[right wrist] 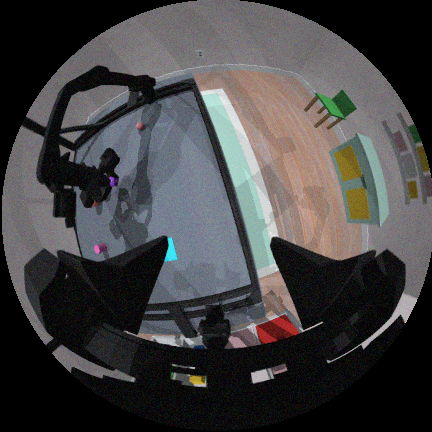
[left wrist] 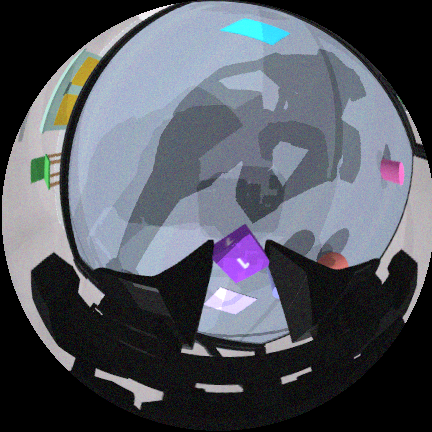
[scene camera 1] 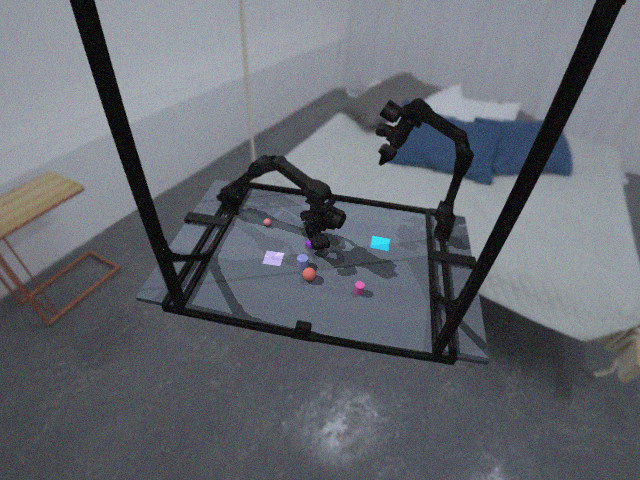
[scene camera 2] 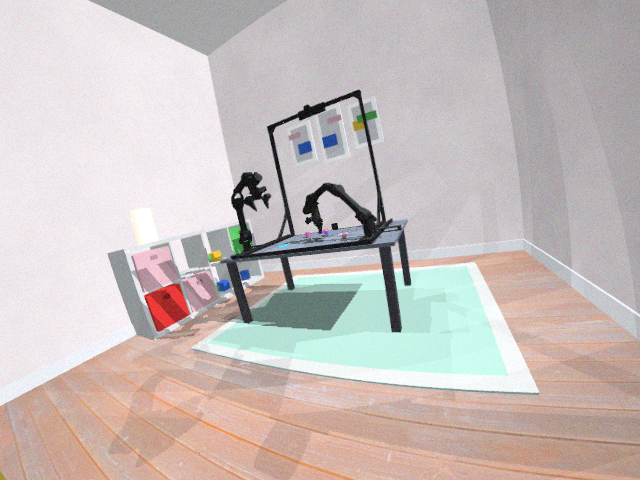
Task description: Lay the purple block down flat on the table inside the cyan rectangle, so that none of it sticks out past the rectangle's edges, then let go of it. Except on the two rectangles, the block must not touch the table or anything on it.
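Where they show: left gripper, fingertip midpoint: (right wrist: 114, 181) (left wrist: 239, 244) (scene camera 1: 312, 244) (scene camera 2: 320, 233); right gripper, fingertip midpoint: (right wrist: 220, 241) (scene camera 1: 383, 159) (scene camera 2: 262, 210); left arm's base, origin of the base link: (right wrist: 149, 95) (scene camera 1: 230, 208) (scene camera 2: 370, 233); right arm's base, origin of the base link: (right wrist: 214, 311) (scene camera 1: 442, 234) (scene camera 2: 248, 250).
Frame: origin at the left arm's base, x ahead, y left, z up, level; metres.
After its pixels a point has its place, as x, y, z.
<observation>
The purple block (scene camera 1: 309, 243) @(0.246, -0.352, 0.035) (left wrist: 241, 256) @(0.261, -0.346, 0.035) (right wrist: 114, 181) @(0.271, -0.339, 0.032) is between the fingertips of my left gripper (left wrist: 239, 244) @(0.261, -0.345, 0.020), which is shut on it and holds it above the table, tilted in the left wrist view. The cyan rectangle (scene camera 1: 380, 243) @(0.546, -0.391, -0.018) (scene camera 2: 283, 245) @(0.544, -0.389, -0.014) (left wrist: 256, 31) (right wrist: 171, 249) @(0.564, -0.368, -0.018) lies on the table, to the right of the block in scene camera 1 and at the top of the left wrist view. The lilac rectangle (scene camera 1: 273, 258) @(0.105, -0.336, -0.018) (left wrist: 230, 301) @(0.110, -0.339, -0.018) lies to the left of the block in scene camera 1. My right gripper (right wrist: 220, 241) @(0.606, -0.208, 0.264) is open and empty, high above the table.
A blue-violet cylinder (scene camera 1: 302, 261) @(0.195, -0.421, 0.021) and a red-orange ball (scene camera 1: 309, 274) @(0.197, -0.492, 0.024) (left wrist: 333, 260) @(0.224, -0.464, 0.010) stand near the left gripper. A magenta cylinder (scene camera 1: 359, 288) @(0.343, -0.605, 0.019) (left wrist: 392, 172) @(0.346, -0.575, 0.009) (right wrist: 100, 248) @(0.361, -0.579, 0.013) stands nearer the front rail. A small pink ball (scene camera 1: 267, 222) @(0.131, -0.151, 0.007) (right wrist: 140, 126) @(0.149, -0.141, 0.004) lies near the left arm. A black frame surrounds the table.
</observation>
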